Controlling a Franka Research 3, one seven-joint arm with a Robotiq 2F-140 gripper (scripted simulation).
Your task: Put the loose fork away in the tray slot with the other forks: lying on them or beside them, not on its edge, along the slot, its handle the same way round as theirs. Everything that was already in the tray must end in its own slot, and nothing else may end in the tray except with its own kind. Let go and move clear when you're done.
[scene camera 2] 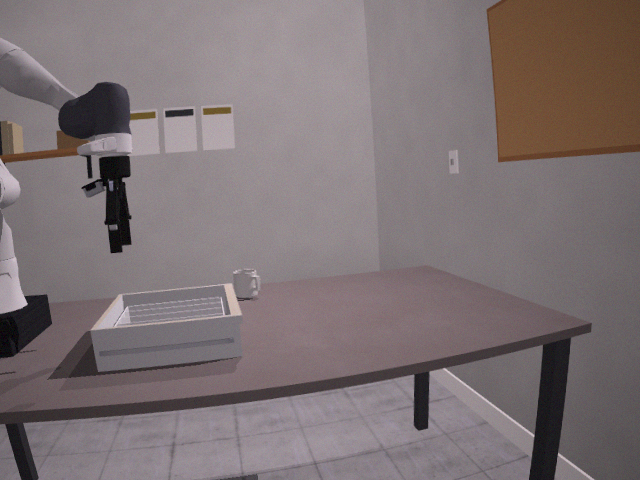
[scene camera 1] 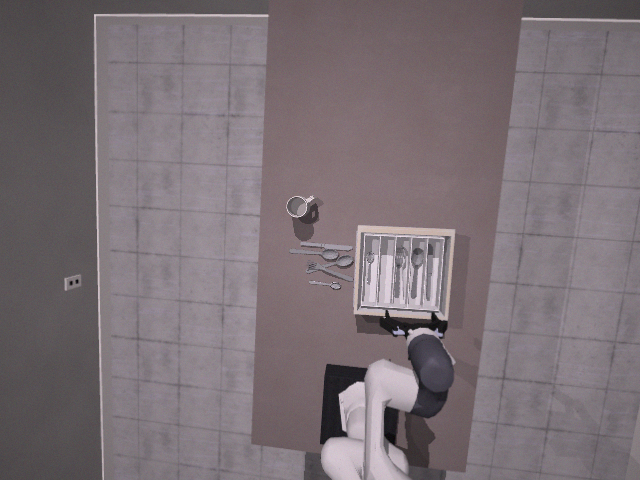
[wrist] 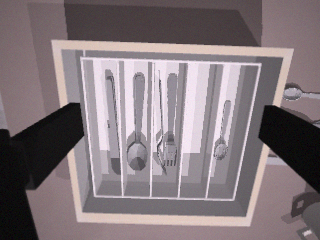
Observation:
The pictures show: my gripper and a cutlery tray.
My gripper is seen too in scene camera 1 and in the wrist view.

